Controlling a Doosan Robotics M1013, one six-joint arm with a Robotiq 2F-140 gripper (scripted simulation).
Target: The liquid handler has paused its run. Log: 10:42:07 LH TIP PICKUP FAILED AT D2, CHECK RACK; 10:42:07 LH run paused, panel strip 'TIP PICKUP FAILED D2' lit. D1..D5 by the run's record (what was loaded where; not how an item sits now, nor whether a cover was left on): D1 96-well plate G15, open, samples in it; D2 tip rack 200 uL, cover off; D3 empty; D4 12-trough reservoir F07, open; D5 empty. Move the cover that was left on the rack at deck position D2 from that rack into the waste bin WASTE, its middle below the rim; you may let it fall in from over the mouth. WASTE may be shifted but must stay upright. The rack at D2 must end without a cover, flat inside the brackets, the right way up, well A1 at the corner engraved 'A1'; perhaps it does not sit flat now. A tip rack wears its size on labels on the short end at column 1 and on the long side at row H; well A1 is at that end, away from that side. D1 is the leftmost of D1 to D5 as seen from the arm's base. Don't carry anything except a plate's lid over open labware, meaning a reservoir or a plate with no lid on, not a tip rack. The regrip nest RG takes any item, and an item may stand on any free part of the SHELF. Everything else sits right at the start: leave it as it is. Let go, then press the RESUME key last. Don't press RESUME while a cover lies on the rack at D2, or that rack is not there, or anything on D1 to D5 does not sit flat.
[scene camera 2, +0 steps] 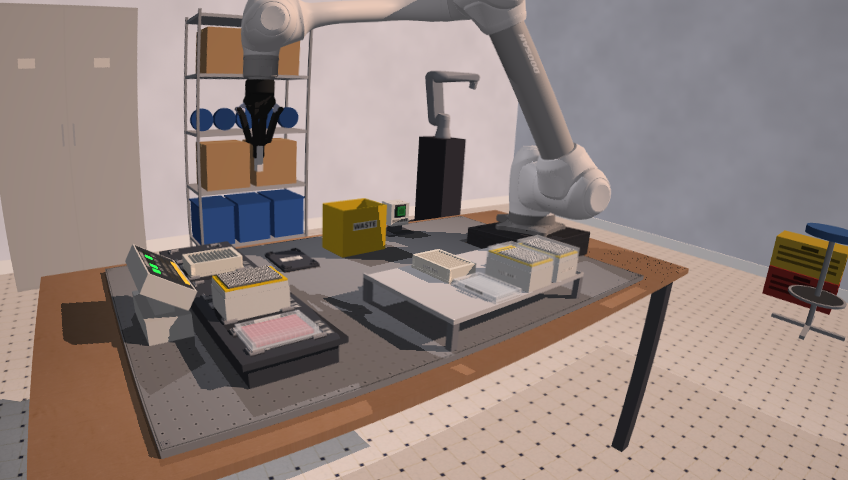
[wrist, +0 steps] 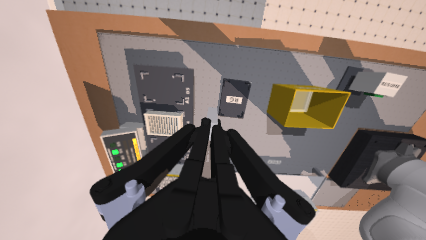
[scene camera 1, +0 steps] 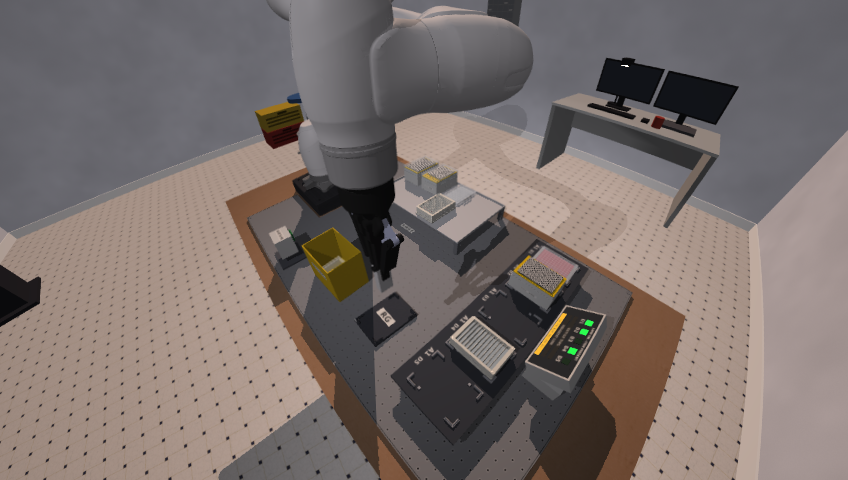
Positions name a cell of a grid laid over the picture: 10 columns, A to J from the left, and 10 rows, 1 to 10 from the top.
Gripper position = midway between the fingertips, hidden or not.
Observation:
In view: my gripper (scene camera 1: E6), a reservoir (scene camera 1: F7) and a clear cover (scene camera 2: G6).
The reservoir shows as well in scene camera 2 (scene camera 2: C6). My gripper also shows in scene camera 2 (scene camera 2: D4) and in the wrist view (wrist: E5).

